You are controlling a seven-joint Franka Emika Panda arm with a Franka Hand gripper.
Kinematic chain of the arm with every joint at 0, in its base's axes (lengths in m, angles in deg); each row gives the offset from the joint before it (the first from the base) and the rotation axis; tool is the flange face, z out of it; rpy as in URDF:
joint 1: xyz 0 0 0.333 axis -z
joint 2: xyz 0 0 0 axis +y
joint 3: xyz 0 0 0.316 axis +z
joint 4: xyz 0.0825 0 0 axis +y
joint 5: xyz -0.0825 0 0.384 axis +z
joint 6: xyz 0 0 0 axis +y
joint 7: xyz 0.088 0 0 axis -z
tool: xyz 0 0 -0.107 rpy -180 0 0
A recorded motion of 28 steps. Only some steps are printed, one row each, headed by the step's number.
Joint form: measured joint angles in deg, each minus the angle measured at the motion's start. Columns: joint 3, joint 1, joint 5, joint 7, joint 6, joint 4, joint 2.
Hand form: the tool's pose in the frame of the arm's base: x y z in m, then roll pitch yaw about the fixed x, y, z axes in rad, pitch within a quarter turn. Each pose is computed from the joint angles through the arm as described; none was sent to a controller.
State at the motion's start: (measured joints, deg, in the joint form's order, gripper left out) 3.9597 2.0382 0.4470 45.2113 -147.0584 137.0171 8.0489
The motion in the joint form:
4: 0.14 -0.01 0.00 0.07 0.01 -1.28 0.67
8: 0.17 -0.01 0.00 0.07 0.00 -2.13 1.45
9: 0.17 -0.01 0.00 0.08 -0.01 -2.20 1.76
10: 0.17 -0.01 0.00 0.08 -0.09 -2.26 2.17
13: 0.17 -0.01 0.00 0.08 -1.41 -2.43 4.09
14: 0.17 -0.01 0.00 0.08 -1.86 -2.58 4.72
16: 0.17 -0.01 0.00 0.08 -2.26 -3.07 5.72
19: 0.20 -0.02 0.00 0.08 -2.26 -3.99 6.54
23: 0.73 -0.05 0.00 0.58 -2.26 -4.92 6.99
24: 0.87 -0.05 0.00 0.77 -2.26 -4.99 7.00
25: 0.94 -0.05 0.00 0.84 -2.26 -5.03 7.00
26: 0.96 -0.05 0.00 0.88 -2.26 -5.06 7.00
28: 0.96 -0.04 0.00 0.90 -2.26 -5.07 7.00
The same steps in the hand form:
4: 0.5122 0.0187 0.2656 -3.0984 -0.0211 -0.7621
8: 0.5168 0.0191 0.2644 -3.0966 -0.0214 -0.7618
9: 0.5169 0.0192 0.2621 -3.0992 -0.0183 -0.7620
10: 0.5169 0.0192 0.2589 -3.1022 -0.0147 -0.7619
13: 0.5177 0.0194 0.2448 -3.1060 -0.0079 -0.7624
14: 0.5185 0.0194 0.2408 -3.1059 -0.0070 -0.7626
16: 0.5208 0.0195 0.2355 -3.1064 -0.0049 -0.7629
19: 0.5256 0.0201 0.2340 -3.1043 -0.0053 -0.7625
23: 0.5308 0.0255 0.2359 -3.0960 -0.0088 -0.7621
24: 0.5312 0.0268 0.2363 -3.0948 -0.0089 -0.7631
25: 0.5315 0.0275 0.2365 -3.0940 -0.0091 -0.7631
26: 0.5316 0.0276 0.2367 -3.0936 -0.0094 -0.7635
28: 0.5317 0.0276 0.2368 -3.0934 -0.0095 -0.7641

